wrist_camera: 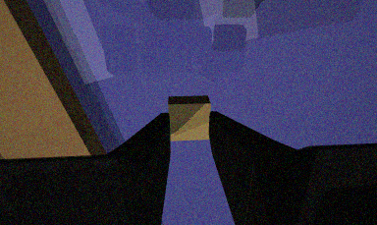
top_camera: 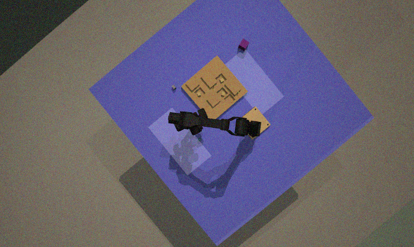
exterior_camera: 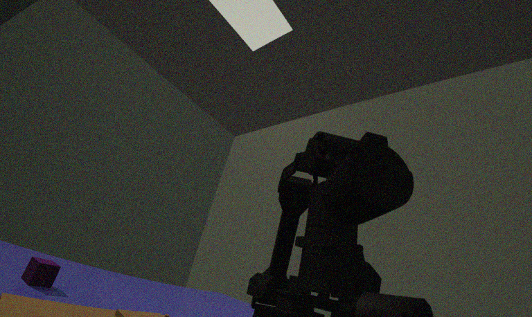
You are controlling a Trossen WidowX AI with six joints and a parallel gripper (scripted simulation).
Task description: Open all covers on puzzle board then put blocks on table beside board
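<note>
The small green block lies 130 mm behind my gripper tip, 30 mm to the left of it and 50 mm below it. Round my gripper tip: small grey block 230 mm ahead, 20 mm to the right, 50 mm below; then magenta block 210 mm ahead, 520 mm to the right, 40 mm below.
</note>
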